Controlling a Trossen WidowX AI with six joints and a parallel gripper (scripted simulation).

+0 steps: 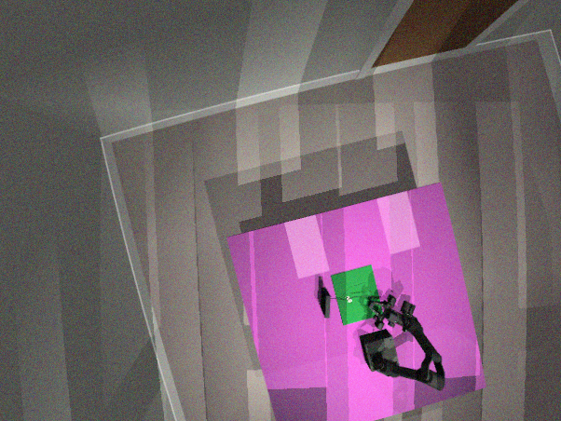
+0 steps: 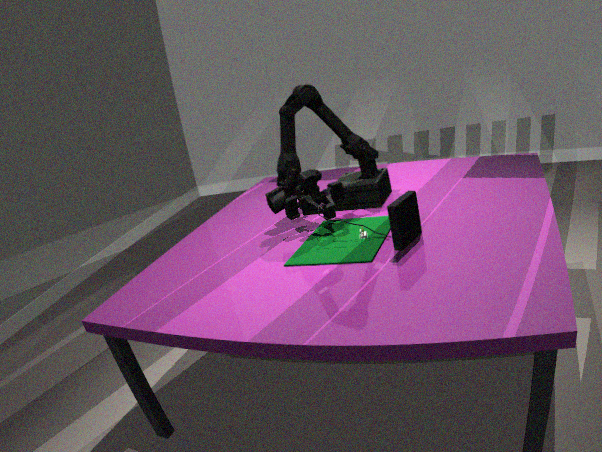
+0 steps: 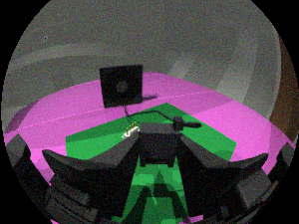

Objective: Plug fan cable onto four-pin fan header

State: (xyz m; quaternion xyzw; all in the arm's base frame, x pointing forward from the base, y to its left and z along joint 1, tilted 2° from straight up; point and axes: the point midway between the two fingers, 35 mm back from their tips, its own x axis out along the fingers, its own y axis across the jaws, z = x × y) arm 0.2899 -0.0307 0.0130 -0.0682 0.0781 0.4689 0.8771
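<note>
Now: the green board 2 cm ahead of my gripper tip, 4 cm to the left of it and 9 cm below it. The rest, counted from my gripper tip: black fan: 4 cm ahead, 23 cm to the left, 2 cm below; fan header: 1 cm ahead, 9 cm to the left, 8 cm below; dark plug: 1 cm to the right, 1 cm below.
</note>
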